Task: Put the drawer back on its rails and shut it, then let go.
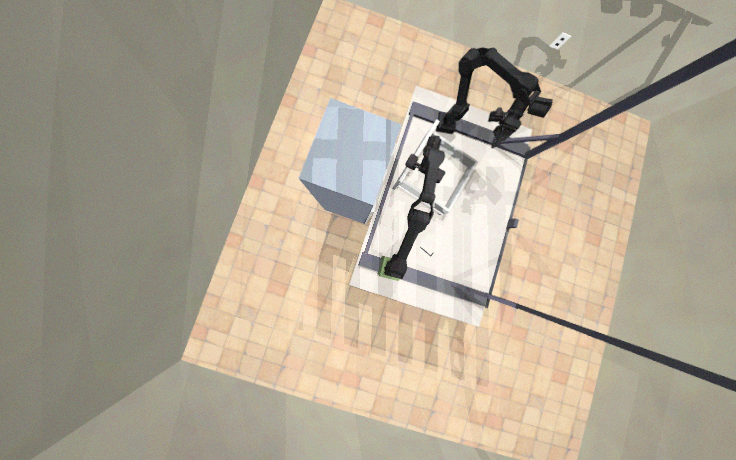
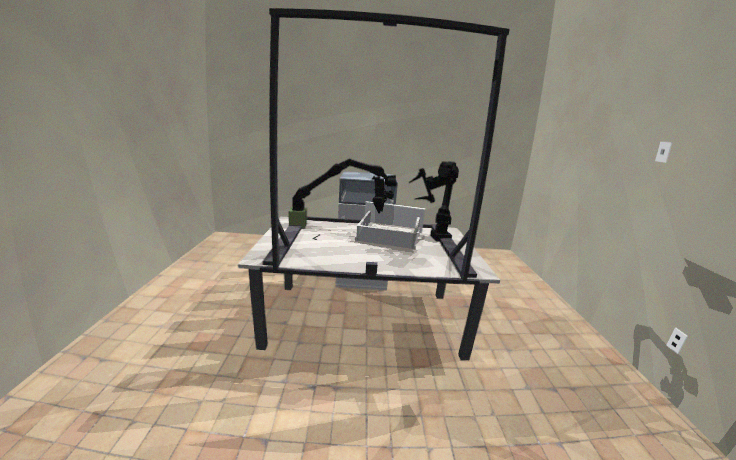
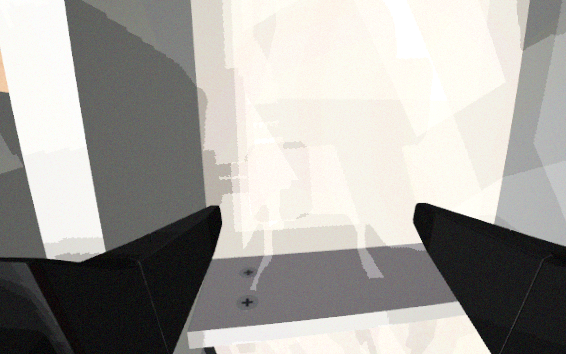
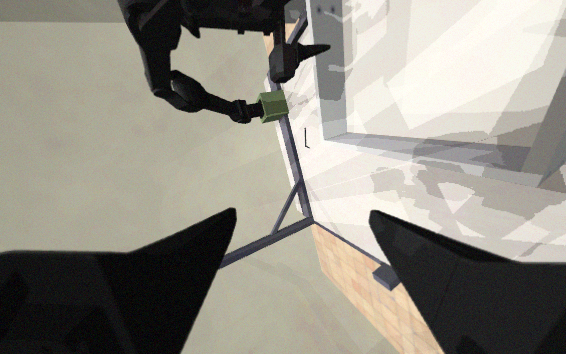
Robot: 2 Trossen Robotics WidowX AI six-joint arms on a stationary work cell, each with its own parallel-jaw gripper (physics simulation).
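Seen in the pictures: left gripper, between the fingertips: (image 1: 422,173) (image 2: 380,212) (image 3: 316,213) (image 4: 330,12); right gripper, between the fingertips: (image 1: 494,146) (image 2: 411,191) (image 4: 301,214); left arm's base, origin of its link: (image 1: 391,268) (image 2: 297,209) (image 4: 260,109); right arm's base, origin of its link: (image 1: 447,120) (image 2: 441,232).
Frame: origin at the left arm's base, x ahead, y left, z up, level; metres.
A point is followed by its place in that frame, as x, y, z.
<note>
The light grey open-topped drawer (image 1: 462,187) @(0.508, -0.264, -0.014) (image 2: 386,237) @(0.523, -0.274, -0.059) (image 3: 325,282) @(0.432, -0.029, -0.039) (image 4: 332,85) @(0.409, -0.102, -0.049) lies upright on the white table, turned at an angle. Its taller panel (image 2: 404,212) @(0.665, -0.006, 0.014) is on the side nearer the cabinet. The blue-grey cabinet (image 1: 347,151) @(0.444, 0.343, 0.175) (image 2: 353,176) @(0.341, 0.283, 0.175) stands beyond the table's far edge, with an open upper bay. My left gripper (image 2: 378,208) @(0.510, -0.031, 0.013) (image 3: 316,213) @(0.510, -0.031, 0.013) is open and points down over the drawer; both fingers are apart from its screwed wall. My right gripper (image 1: 493,130) (image 2: 413,190) @(0.634, -0.267, 0.206) (image 4: 301,214) @(0.634, -0.267, 0.206) is open, raised above the table beside the drawer. The rails cannot be made out.
A green block (image 1: 383,266) @(0.001, 0.044, 0.000) (image 2: 297,218) @(0.005, -0.050, -0.043) (image 4: 274,106) @(0.050, -0.013, -0.047) is at the left arm's base. A small black L-shaped piece (image 1: 427,251) @(0.129, -0.186, -0.104) (image 2: 315,237) @(0.129, -0.196, -0.106) (image 4: 306,140) @(0.130, -0.192, -0.104) lies on the white table (image 1: 461,260) @(0.137, -0.394, -0.108) (image 2: 325,257) @(0.202, -0.460, -0.108). A dark frame (image 2: 273,135) @(-0.008, -0.609, 0.467) rises around the table.
</note>
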